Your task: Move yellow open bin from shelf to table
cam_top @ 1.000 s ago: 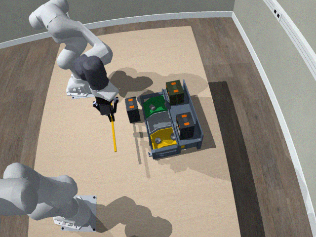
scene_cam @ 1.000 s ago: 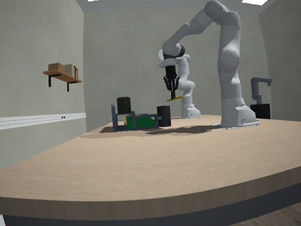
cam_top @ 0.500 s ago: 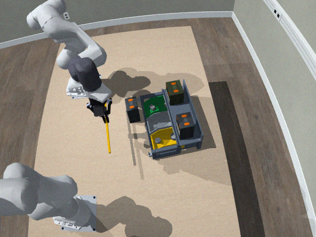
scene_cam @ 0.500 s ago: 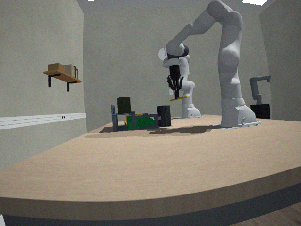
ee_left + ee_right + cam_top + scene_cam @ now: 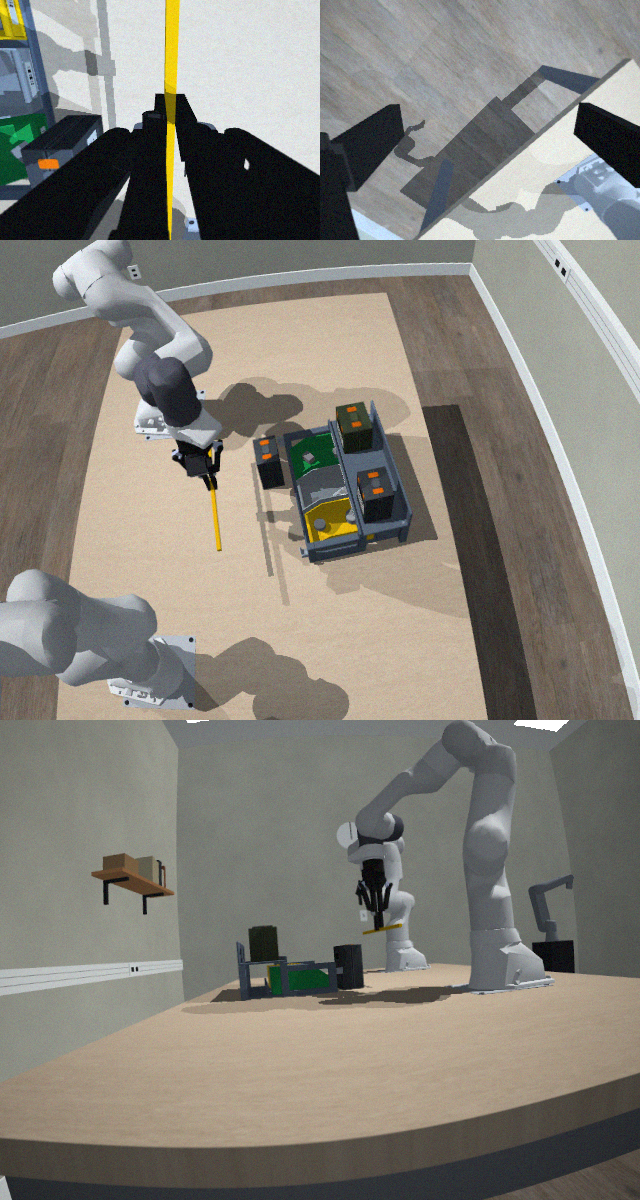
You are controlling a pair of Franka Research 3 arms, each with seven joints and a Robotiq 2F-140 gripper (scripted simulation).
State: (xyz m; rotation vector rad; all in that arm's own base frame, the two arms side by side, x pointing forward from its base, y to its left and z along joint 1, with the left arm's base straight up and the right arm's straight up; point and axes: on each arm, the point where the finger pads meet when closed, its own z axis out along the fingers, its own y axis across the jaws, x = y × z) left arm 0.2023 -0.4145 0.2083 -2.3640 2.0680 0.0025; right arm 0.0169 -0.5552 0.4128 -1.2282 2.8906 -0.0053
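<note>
The thin yellow bar is 3 cm below my left hand. From my left hand the other things lie so: green bin (29 cm ahead, 15 cm to the left, 17 cm below); then blue-grey shelf (33 cm ahead, 4 cm to the left, 14 cm below); then grey bin (30 cm ahead, 4 cm to the left, 17 cm below).
</note>
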